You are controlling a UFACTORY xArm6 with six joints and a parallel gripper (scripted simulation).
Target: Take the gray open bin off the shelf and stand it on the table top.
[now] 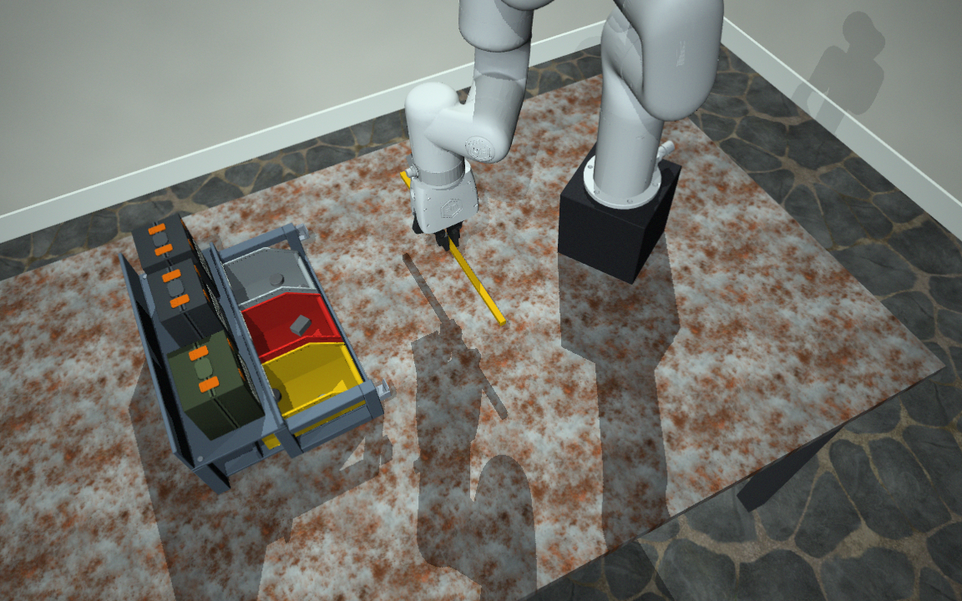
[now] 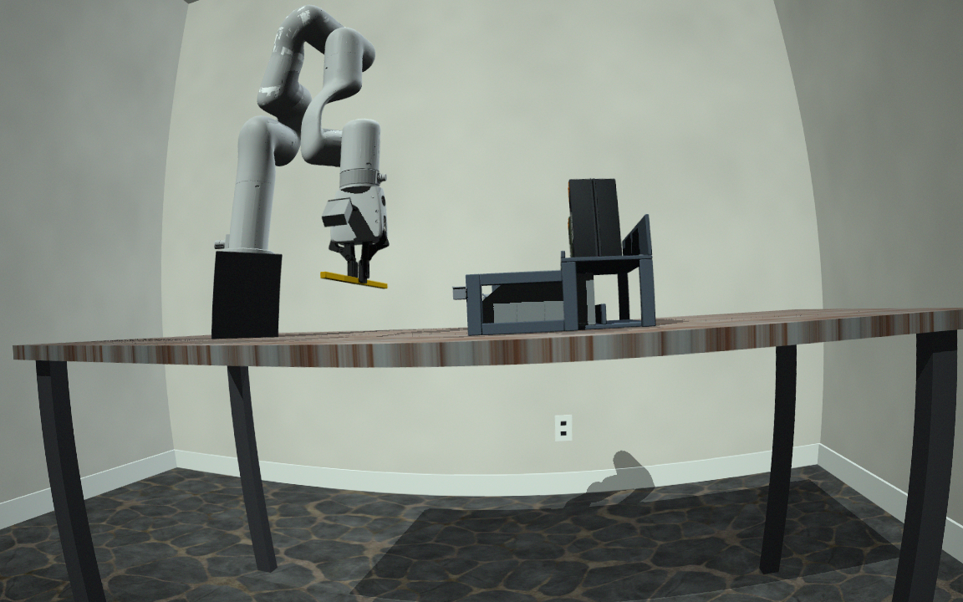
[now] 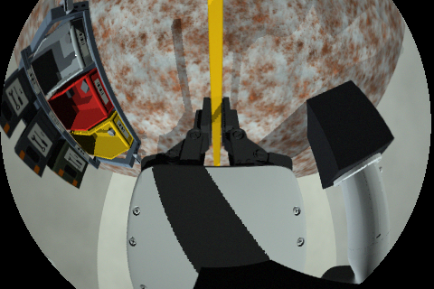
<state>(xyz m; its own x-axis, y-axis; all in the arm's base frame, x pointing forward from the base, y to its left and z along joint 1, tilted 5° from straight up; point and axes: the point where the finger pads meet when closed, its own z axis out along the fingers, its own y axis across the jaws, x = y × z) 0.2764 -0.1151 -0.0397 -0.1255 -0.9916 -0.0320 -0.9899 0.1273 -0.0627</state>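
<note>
My gripper is now 20 mm above the yellow strip. Also, from my hand: yellow bin 320 mm ahead, 70 mm to the left, 70 mm below; gray open bin 300 mm ahead, 150 mm to the right, 70 mm below; red bin 310 mm ahead, 70 mm below, 40 mm to the right.
</note>
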